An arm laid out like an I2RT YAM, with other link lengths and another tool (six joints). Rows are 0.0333 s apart.
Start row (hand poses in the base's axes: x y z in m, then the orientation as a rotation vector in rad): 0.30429 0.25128 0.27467 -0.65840 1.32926 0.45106
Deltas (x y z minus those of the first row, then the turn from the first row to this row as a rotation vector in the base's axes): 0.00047 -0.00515 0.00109 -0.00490 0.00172 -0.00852; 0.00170 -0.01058 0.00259 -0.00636 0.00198 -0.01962; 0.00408 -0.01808 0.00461 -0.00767 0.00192 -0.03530; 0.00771 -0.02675 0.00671 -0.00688 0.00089 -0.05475; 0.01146 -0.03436 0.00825 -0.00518 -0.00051 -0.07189; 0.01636 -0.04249 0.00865 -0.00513 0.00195 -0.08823; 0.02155 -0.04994 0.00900 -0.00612 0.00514 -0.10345; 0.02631 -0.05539 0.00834 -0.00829 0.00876 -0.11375
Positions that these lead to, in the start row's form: 0.30476 0.24613 0.27576 -0.65632 1.33471 0.44169; 0.30599 0.24070 0.27726 -0.64980 1.33843 0.43187; 0.30837 0.23320 0.27928 -0.64003 1.34300 0.41831; 0.31200 0.22453 0.28138 -0.62604 1.34695 0.40268; 0.31575 0.21692 0.28292 -0.61294 1.34958 0.38936; 0.32065 0.20879 0.28332 -0.60115 1.35608 0.37707; 0.32584 0.20134 0.28367 -0.59085 1.36322 0.36527; 0.33060 0.19589 0.28301 -0.58487 1.36986 0.35685
